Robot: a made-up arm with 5 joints. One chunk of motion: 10 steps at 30 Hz.
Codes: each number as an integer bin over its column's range. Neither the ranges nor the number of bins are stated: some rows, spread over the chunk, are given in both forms.
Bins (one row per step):
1: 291 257 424 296 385 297
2: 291 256 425 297 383 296
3: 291 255 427 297 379 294
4: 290 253 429 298 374 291
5: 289 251 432 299 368 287
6: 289 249 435 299 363 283
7: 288 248 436 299 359 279
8: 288 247 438 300 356 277
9: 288 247 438 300 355 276
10: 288 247 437 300 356 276
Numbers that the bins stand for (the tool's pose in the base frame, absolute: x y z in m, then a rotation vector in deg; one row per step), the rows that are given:
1: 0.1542 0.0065 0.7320 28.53 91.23 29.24
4: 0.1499 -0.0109 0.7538 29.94 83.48 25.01
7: 0.1412 -0.0326 0.7842 30.65 72.92 16.56
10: 0.1412 -0.0369 0.7885 31.35 70.80 14.44
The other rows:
2: 0.1542 0.0022 0.7364 29.24 89.82 28.53
3: 0.1542 -0.0022 0.7451 29.24 87.01 27.12
5: 0.1455 -0.0195 0.7668 30.65 79.26 22.19
6: 0.1455 -0.0282 0.7798 30.65 75.73 19.37
8: 0.1412 -0.0369 0.7929 31.35 70.80 15.15
9: 0.1412 -0.0369 0.7929 31.35 70.10 14.44

